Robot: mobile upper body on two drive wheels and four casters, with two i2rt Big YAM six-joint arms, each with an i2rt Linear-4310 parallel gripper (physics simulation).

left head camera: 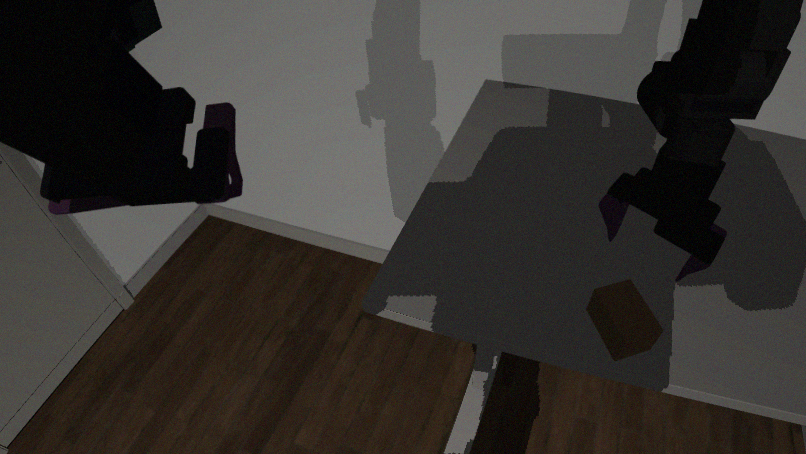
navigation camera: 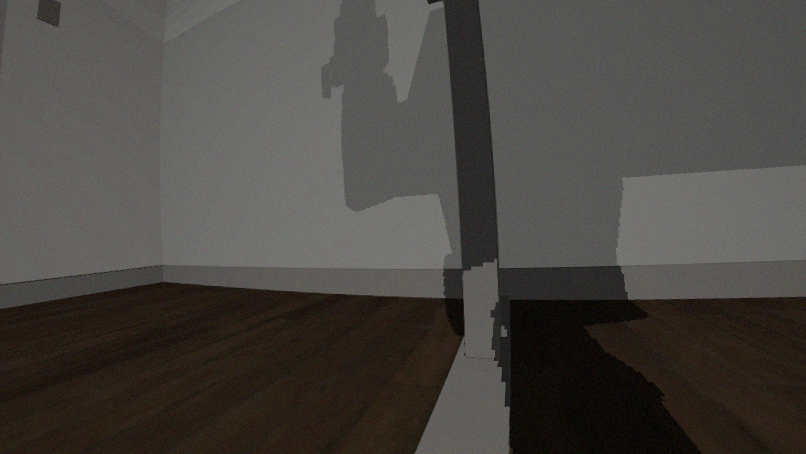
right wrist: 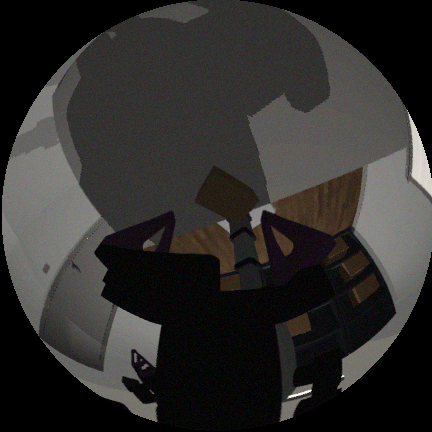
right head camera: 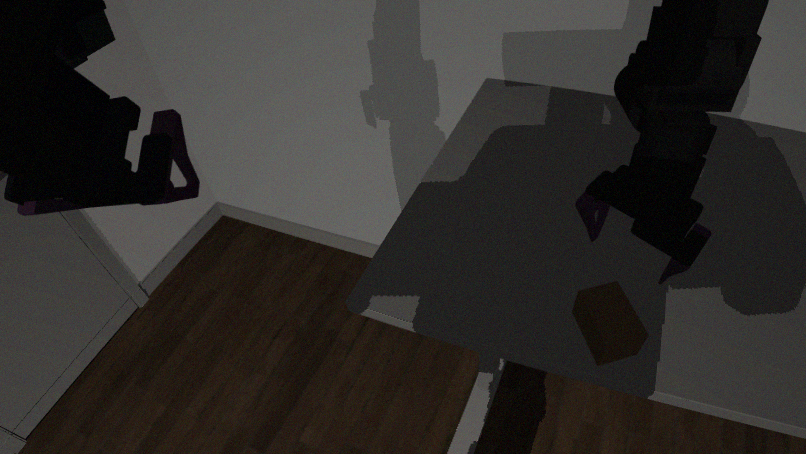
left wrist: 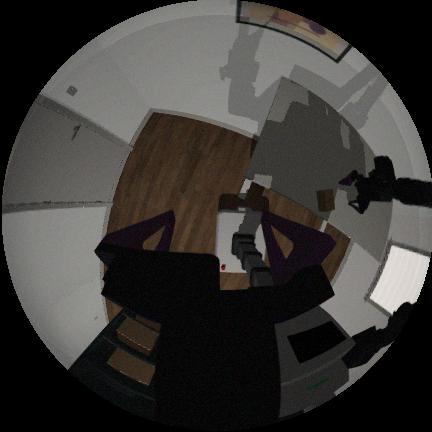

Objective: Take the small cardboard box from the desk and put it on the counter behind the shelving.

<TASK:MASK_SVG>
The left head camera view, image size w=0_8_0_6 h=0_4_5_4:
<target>my left gripper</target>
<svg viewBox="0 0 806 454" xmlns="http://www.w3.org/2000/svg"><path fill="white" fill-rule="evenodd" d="M18 150L45 163L40 195L49 200L49 212L55 215L127 205L144 206L196 202L197 204L221 203L242 195L243 179L235 150L236 109L232 104L218 103L206 105L203 129L197 132L194 163L190 169L187 167L187 157L183 155L186 125L193 123L196 105L194 98L183 87L163 89L155 134L149 137L95 95L96 78L94 71L80 57L84 63L87 78L84 96L74 117L64 130L47 144L33 150Z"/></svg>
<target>my right gripper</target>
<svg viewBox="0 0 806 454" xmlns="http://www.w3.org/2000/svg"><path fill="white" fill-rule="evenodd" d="M662 151L649 187L646 184L652 170L643 167L635 176L623 173L600 200L599 209L606 224L610 242L616 236L629 204L658 219L654 233L691 254L675 280L678 282L686 275L707 269L712 264L725 240L727 231L714 224L721 210L718 204L707 200L701 212L696 213L697 207L714 174L708 177L686 175L684 178L675 174L676 171L668 166Z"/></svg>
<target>brown cardboard box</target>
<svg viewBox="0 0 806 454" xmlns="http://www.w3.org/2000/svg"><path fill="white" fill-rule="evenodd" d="M631 279L594 289L586 308L614 361L651 350L664 331Z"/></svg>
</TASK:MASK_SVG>
